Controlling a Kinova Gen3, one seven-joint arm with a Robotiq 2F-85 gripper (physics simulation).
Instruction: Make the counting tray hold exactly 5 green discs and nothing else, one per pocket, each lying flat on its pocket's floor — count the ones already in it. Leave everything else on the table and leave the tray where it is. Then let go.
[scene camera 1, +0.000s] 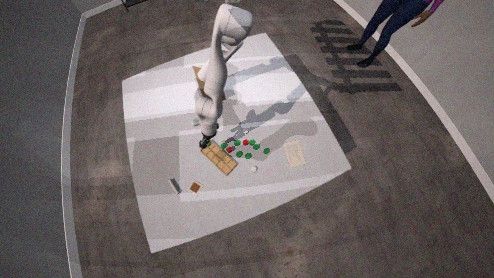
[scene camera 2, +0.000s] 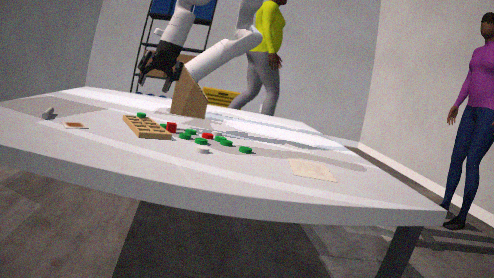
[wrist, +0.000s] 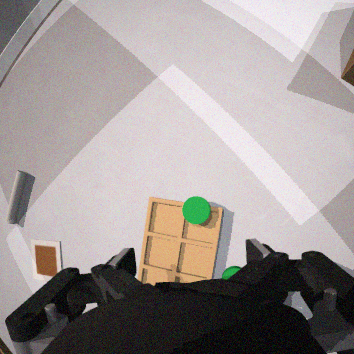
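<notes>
The wooden counting tray (scene camera 1: 227, 168) (scene camera 2: 155, 135) (wrist: 217, 240) lies on the table. A green disc (scene camera 1: 208, 144) (scene camera 2: 141, 115) (wrist: 196, 210) is at its far corner pocket, looking raised and overlapping the end rim and a divider. The nearby pockets visible in the wrist view look empty; the gripper body hides the rest of the tray there. Several green discs lie beside the tray, including one (scene camera 1: 223, 145) (wrist: 232, 273) near its long side and another (scene camera 1: 266, 150) (scene camera 2: 245, 149) farthest away. My gripper (scene camera 1: 204, 143) (scene camera 2: 154, 86) (wrist: 189, 256) is open and empty, above the tray's disc end.
A red cube (scene camera 1: 229, 149) (scene camera 2: 171, 127) and a red disc (scene camera 1: 245, 142) (scene camera 2: 207, 135) lie among the green discs. A white disc (scene camera 1: 254, 169) (scene camera 2: 202, 149), a brown square (scene camera 1: 195, 187) (scene camera 2: 75, 125) (wrist: 46, 260), a grey cylinder (scene camera 1: 174, 186) (wrist: 21, 198) and a paper sheet (scene camera 1: 294, 153) (scene camera 2: 312, 170) lie around.
</notes>
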